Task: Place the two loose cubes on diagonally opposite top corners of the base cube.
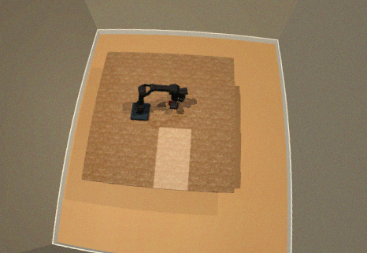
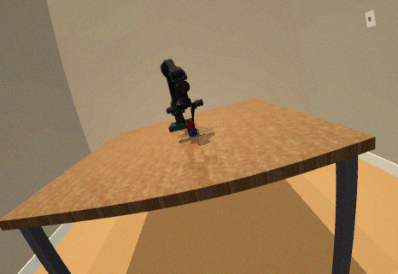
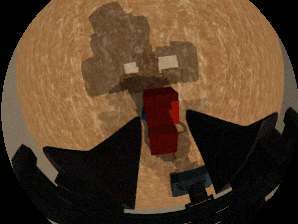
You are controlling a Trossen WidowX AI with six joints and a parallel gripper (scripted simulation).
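Right now the red cube is 20 mm below my gripper tip. Round my gripper tip: blue cube (60 mm below, 20 mm behind).
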